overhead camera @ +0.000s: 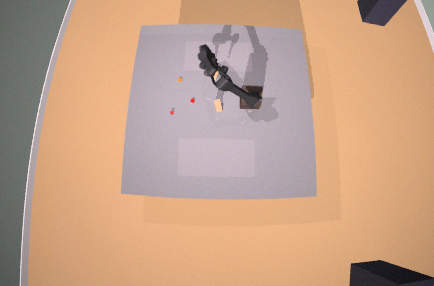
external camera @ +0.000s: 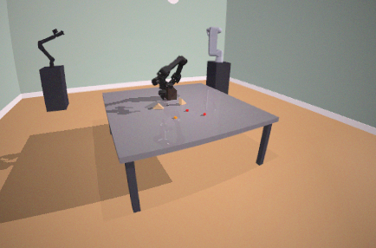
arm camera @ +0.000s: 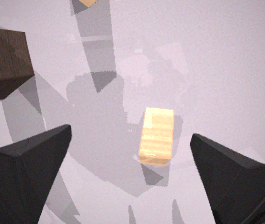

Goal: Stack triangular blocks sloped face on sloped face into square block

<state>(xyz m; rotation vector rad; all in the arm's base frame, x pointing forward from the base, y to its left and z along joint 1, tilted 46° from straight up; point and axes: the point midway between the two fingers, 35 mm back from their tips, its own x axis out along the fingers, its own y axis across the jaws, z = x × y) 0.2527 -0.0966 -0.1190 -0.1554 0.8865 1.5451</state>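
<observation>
Now: the triangular block 70 mm below my gripper tip and 50 mm to the right of it. Round my gripper tip: orange piece 250 mm ahead, 90 mm below, 10 mm to the left.
</observation>
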